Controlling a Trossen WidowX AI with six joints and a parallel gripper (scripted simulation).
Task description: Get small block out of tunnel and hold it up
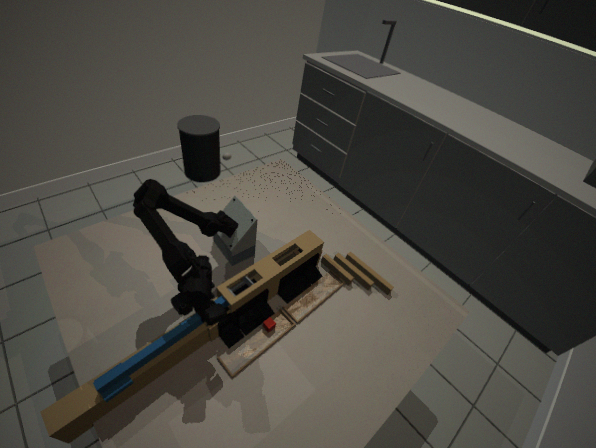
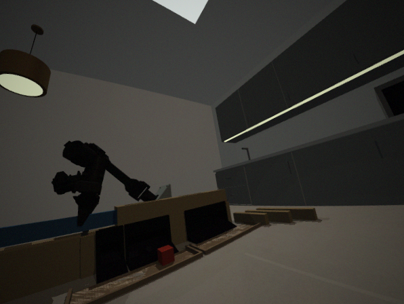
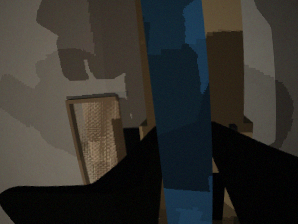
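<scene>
The red block is 190 mm to the left of my gripper tip, 120 mm ahead of it and 100 mm below it. The rest, counted from my gripper tip: tan tunnel: 70 mm to the left, 50 mm below, 20 mm ahead.
</scene>
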